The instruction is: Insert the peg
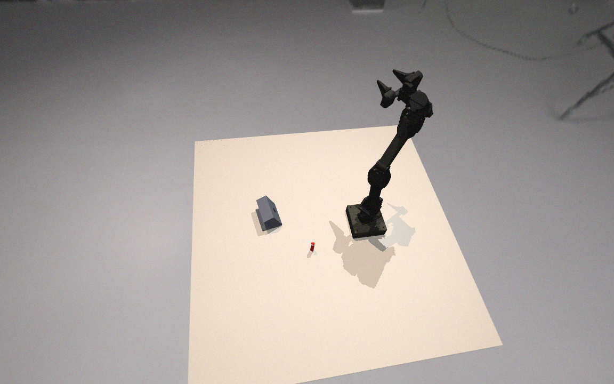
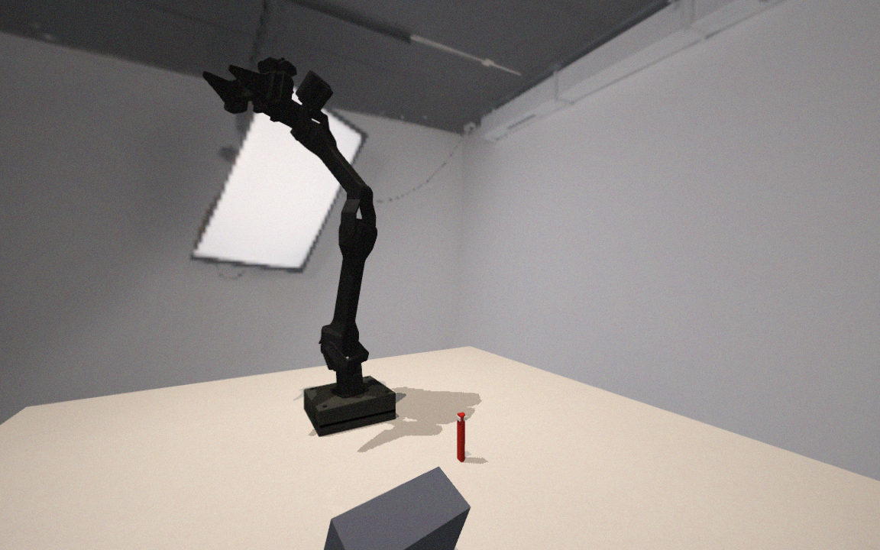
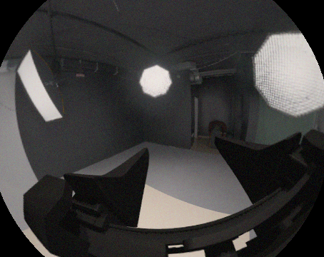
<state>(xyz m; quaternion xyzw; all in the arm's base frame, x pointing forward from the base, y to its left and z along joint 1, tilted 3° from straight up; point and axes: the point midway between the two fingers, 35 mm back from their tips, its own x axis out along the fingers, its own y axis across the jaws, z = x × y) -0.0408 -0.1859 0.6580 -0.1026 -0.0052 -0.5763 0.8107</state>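
My gripper tip is now 650 mm above the thin red peg, 360 mm short of it and 300 mm to the right of it. The rest, counted from my gripper tip: grey sloped panel: 660 mm below, 490 mm ahead, 60 mm to the left.
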